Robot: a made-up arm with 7 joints. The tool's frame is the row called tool.
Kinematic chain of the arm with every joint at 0, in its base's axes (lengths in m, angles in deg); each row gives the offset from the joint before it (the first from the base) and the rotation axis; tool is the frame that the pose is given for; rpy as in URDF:
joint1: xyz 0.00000 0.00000 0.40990 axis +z
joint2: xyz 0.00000 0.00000 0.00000 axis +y
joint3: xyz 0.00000 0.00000 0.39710 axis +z
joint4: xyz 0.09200 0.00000 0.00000 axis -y
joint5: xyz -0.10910 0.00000 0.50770 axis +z
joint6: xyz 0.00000 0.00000 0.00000 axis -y
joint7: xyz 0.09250 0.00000 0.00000 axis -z
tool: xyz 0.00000 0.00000 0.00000 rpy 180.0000 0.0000 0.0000
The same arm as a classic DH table. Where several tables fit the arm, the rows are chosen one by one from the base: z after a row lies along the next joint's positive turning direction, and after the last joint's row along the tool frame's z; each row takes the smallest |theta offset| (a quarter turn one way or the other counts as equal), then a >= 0, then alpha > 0; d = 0 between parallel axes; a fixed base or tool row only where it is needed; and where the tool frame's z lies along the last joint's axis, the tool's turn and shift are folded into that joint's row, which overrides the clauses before.
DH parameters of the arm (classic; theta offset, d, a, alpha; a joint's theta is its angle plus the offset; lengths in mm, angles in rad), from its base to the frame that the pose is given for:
joint1: 0 409.9 0 -1.5708
joint2: 0 0 0 1.5708
joint3: 0 397.1 92 1.5708
joint4: 0 0 -109.1 -1.5708
joint5: 0 507.7 0 1.5708
joint6: 0 0 92.5 1.5708
joint7: 0 0 0 0

